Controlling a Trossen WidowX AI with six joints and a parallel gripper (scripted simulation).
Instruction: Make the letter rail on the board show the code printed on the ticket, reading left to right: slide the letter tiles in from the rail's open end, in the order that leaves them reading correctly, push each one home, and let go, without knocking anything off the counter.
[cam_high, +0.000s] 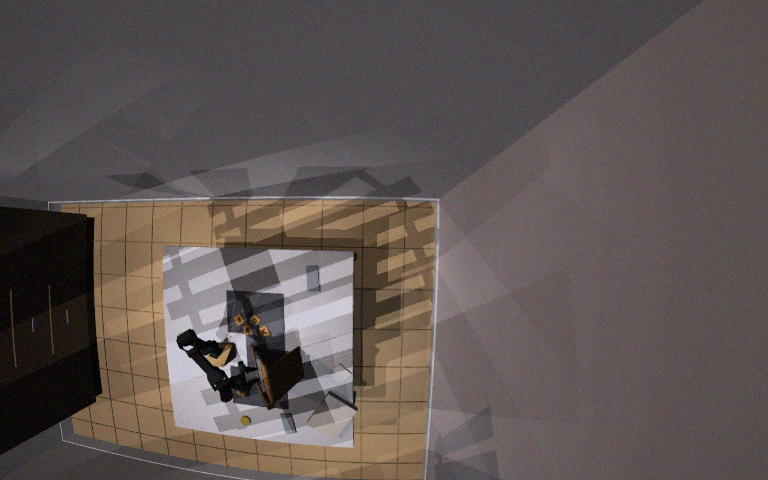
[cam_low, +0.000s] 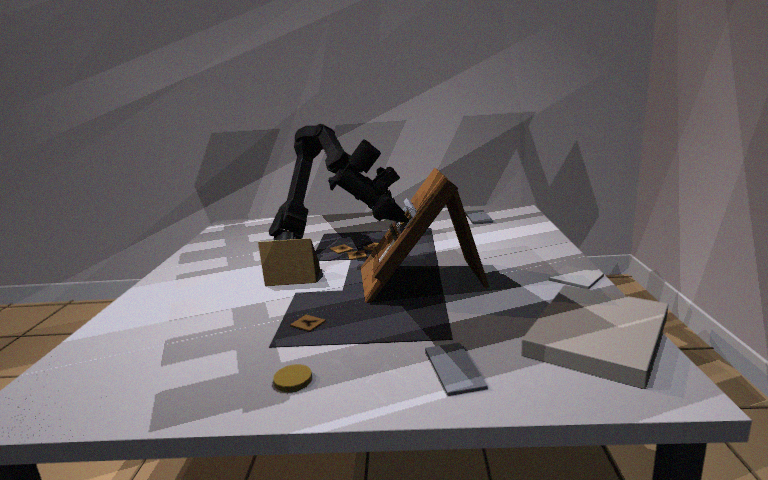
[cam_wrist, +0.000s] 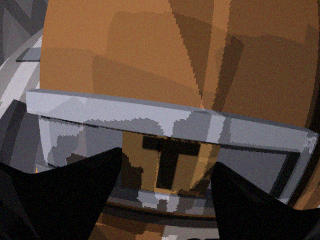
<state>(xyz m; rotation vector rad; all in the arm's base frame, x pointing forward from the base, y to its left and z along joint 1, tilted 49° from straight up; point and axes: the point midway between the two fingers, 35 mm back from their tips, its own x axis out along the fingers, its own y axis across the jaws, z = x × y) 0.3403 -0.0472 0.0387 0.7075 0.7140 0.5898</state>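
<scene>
Now: gripper tip 8 cm above the white ticket, 6 cm to the left of it and 4 cm past it. Round my gripper tip: letter tile right at my gripper tip; then pale slab 43 cm ahead, 16 cm below, 1 cm to the right; then dark mat 17 cm below, 15 cm behind, 2 cm to the left.
</scene>
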